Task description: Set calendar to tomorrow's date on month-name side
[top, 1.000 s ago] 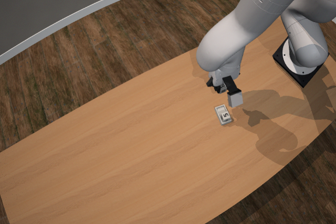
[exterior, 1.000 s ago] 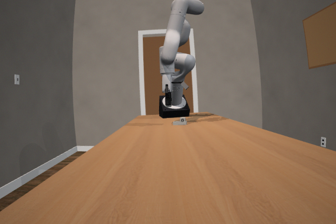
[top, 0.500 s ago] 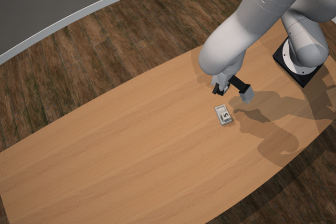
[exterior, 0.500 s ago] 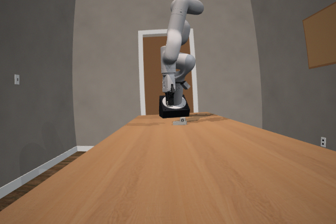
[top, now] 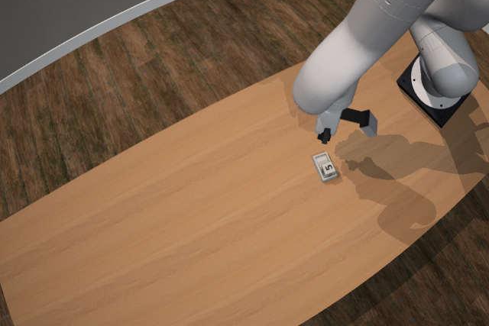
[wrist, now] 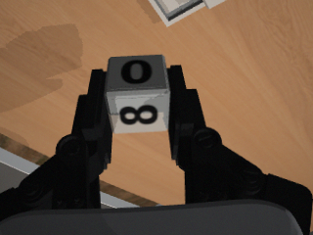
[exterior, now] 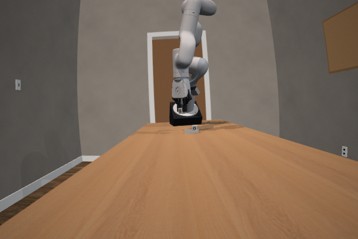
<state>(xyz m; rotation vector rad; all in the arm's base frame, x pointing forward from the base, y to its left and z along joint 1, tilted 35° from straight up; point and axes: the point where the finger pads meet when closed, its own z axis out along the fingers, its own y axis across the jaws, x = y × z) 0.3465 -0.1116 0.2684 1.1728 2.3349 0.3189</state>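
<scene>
Right now the calendar tray is 13 cm below my hand, 4 cm to the left of it and 2 cm ahead of it. Also, from my hand: white digit cube 2 cm below.
</scene>
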